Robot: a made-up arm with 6 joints.
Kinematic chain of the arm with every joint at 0, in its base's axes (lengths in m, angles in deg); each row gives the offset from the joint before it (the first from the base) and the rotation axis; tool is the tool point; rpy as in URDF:
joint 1: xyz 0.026 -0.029 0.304 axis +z
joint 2: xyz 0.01 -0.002 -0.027 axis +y
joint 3: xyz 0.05 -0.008 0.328 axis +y
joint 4: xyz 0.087 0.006 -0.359 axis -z
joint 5: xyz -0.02 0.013 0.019 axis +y
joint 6: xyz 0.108 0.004 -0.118 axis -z
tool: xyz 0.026 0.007 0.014 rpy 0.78 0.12 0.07
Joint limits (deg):
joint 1: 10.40..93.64
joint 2: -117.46..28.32
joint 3: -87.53..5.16
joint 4: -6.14..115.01
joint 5: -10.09..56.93
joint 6: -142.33..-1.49
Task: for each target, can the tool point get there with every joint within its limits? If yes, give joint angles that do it. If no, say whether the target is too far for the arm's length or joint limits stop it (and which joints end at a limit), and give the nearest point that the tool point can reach.
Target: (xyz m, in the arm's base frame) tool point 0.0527 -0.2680 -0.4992
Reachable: no: joint limits stop it (at a limit: joint 1, joint 2, joint 6) | nearest point 0.1327 -0.0519 0.0421 | short by 0.588 m
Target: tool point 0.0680 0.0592 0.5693
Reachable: yes | joints 40.74 -97.56 -17.44 3.71 41.80 -62.37
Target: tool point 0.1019 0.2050 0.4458
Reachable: yes | joints 86.04 -54.10 -6.10 56.94 -4.47 -76.85
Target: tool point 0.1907 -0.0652 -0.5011
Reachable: no: joint limits stop it (at a limit: joint 1, joint 2, joint 4) | nearest point 0.2055 0.0043 0.0202 | short by 0.526 m
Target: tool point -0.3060 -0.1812 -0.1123
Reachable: no: joint limits stop it (at a limit: joint 1, joint 2, joint 3, joint 5) | nearest point -0.0297 -0.0256 0.0810 | short by 0.371 m
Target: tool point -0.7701 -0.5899 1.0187
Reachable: no: too far | nearest point -0.4346 -0.3535 0.7093 | short by 0.514 m
